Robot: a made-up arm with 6 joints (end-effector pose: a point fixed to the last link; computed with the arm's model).
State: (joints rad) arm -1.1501 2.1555 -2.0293 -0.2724 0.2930 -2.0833
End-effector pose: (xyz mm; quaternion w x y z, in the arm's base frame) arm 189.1 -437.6 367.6 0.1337 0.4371 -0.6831 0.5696
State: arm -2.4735 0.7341 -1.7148 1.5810 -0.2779 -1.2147
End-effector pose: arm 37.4 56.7 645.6 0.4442 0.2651 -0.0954 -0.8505
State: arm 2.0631 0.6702 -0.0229 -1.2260 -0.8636 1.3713
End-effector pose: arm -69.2 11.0 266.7 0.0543 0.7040 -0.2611 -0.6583
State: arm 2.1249 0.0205 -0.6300 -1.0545 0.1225 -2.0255
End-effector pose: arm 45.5 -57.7 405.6 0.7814 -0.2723 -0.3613 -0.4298
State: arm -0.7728 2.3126 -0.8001 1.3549 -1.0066 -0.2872
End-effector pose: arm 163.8 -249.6 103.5 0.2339 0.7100 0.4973 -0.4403
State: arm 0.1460 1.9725 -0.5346 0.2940 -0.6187 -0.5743
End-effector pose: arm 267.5 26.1 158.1 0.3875 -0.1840 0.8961 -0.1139
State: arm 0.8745 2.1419 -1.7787 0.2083 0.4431 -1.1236
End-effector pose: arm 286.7 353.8 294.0 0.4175 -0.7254 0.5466 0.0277
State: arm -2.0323 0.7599 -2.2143 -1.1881 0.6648 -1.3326
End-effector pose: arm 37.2 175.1 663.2 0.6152 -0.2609 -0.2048 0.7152
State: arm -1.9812 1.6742 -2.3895 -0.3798 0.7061 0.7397
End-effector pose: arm -127.8 -246.7 620.5 0.4817 0.6444 0.1436 -0.5764
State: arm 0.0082 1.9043 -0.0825 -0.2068 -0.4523 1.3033
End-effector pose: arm 136.0 8.1 136.2 0.0942 0.5153 0.8444 0.1120
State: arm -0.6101 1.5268 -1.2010 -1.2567 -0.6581 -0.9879
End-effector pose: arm 271.8 -134.7 420.4 0.3340 -0.6276 0.3284 -0.6219
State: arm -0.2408 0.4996 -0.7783 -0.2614 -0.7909 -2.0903
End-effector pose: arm -6.1 16.2 498.9 0.3176 -0.2286 0.0352 -0.9196
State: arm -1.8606 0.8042 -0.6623 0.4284 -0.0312 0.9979
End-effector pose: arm -35.1 -114.3 403.0 0.6803 0.7141 -0.0564 -0.1549
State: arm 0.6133 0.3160 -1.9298 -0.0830 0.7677 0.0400
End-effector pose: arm -209.8 -153.2 560.8 0.9106 -0.0713 0.3054 0.2690
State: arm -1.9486 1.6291 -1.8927 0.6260 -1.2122 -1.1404
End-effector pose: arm -133.3 -219.9 603.5 0.1319 0.2669 -0.1101 -0.9483
